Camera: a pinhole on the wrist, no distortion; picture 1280 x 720 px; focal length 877.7 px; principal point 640.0 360.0 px. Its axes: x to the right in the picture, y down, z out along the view. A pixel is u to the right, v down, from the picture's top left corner.
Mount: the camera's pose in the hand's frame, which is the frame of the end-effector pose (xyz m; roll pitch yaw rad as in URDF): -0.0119 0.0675 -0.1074 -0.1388 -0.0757 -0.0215
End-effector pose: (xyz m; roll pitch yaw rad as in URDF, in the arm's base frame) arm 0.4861 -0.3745 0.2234 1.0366 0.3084 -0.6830
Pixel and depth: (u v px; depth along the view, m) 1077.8 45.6 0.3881
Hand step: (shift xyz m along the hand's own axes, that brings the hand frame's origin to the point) 0.1488 -0.0200 0.3097
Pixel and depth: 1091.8 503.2 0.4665
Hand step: 0.1964 0.2030 0.3610
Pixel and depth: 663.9 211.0 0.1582
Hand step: -0.0198 0.0630 0.0529
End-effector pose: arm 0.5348 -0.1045 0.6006 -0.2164 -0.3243 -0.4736
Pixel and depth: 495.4 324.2 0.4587
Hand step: -0.1208 0.1148 0.3425
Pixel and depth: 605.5 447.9 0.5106
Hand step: -0.0670 0.1900 0.3883
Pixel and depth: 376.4 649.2 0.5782
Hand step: -0.2205 0.3407 0.4242
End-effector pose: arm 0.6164 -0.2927 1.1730 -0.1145 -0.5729 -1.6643
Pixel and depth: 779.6 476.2 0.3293
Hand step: 0.0180 0.1556 0.2157
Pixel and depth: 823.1 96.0 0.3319
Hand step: 0.0301 0.0136 0.2394
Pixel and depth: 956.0 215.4 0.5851
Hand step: 0.1530 0.0494 0.4996
